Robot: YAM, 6 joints.
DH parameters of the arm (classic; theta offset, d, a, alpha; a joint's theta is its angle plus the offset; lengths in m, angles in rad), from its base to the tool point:
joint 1: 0 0.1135 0.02 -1.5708
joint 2: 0 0 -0.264 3.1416
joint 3: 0.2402 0 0.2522 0
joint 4: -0.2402 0 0.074 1.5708
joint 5: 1.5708 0 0 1.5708
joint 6: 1.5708 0.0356 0 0
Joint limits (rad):
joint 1: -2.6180..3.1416
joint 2: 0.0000..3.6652
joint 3: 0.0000..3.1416
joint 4: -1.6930..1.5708
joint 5: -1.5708..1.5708
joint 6: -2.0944..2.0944
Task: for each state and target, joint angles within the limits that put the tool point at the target. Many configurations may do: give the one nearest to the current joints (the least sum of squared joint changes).
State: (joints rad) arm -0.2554 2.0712 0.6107 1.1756 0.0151 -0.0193
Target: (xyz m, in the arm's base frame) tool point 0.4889 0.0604 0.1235
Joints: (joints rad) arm 0.1222 2.3618 1.3201 1.0925 -0.0105 -0.0193
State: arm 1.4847 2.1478 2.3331 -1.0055 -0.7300 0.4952
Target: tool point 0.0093 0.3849 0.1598
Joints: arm 1.4876 2.1802 1.6473 -1.3201 -0.6920 0.4952
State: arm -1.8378 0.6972 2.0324 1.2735 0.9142 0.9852
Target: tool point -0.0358 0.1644 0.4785
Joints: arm -1.5474 0.3074 1.1136 1.4953 1.1139 0.9852
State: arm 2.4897 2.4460 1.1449 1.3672 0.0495 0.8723
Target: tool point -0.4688 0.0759 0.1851
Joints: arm 2.9820 2.2738 1.2776 1.4014 0.0125 0.8723
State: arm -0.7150 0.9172 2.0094 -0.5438 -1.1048 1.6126
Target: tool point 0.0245 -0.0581 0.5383
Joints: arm -1.5588 0.8184 1.6585 -0.7445 -0.7323 1.6126
